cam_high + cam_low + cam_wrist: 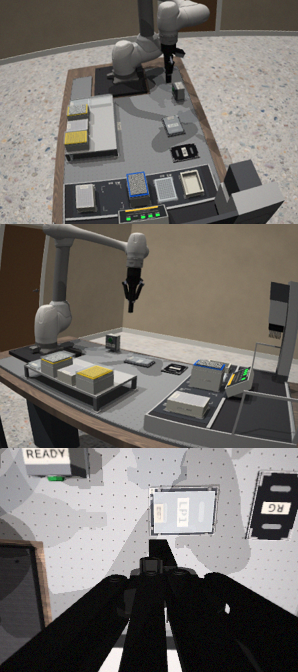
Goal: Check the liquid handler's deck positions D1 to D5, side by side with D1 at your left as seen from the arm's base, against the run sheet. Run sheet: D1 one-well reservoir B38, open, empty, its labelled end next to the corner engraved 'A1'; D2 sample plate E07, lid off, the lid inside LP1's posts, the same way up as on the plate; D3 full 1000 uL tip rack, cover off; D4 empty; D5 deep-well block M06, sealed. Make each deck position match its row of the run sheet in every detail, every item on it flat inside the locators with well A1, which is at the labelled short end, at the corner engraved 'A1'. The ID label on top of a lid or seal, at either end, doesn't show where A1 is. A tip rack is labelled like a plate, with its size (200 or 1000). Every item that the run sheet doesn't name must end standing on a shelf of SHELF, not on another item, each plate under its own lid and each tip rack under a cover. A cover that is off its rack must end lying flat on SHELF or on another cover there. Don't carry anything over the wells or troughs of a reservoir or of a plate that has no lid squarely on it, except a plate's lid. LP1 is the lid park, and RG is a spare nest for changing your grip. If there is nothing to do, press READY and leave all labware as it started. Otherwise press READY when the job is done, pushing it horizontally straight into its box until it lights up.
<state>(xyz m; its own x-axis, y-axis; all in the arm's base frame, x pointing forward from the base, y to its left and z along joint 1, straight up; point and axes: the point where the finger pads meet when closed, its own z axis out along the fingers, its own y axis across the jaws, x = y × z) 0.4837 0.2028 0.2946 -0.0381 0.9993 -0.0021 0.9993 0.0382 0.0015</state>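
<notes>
My hand is 240 mm above the ready box, 170 mm past it and 90 mm to the right of it. Round my hand: cream one-well reservoir 510 mm ahead, 240 mm below; shelf 460 mm to the right, 250 mm below, 10 mm behind; sample plate 510 mm ahead, 240 mm below, 130 mm to the right.
</notes>
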